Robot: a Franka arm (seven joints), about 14 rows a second.
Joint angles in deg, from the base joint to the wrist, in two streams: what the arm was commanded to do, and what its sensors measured. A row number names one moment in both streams.
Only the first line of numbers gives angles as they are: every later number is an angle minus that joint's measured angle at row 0.
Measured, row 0:
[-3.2, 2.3, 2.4, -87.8, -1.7, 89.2, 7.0]
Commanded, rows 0 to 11:
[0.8, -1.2, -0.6, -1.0, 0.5, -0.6, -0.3]
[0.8, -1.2, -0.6, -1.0, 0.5, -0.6, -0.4]
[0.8, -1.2, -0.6, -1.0, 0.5, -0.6, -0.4]
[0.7, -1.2, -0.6, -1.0, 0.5, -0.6, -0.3]
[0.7, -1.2, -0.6, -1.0, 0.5, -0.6, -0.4]
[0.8, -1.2, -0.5, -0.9, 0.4, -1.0, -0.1]
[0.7, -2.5, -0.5, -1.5, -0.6, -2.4, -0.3]
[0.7, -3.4, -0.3, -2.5, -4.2, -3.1, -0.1]
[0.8, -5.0, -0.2, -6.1, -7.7, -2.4, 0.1]
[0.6, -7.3, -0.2, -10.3, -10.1, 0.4, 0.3]
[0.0, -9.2, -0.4, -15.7, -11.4, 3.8, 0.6]
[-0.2, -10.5, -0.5, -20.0, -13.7, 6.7, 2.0]
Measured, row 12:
[-0.1, -4.7, -0.2, -8.0, -10.2, 0.1, 0.3]
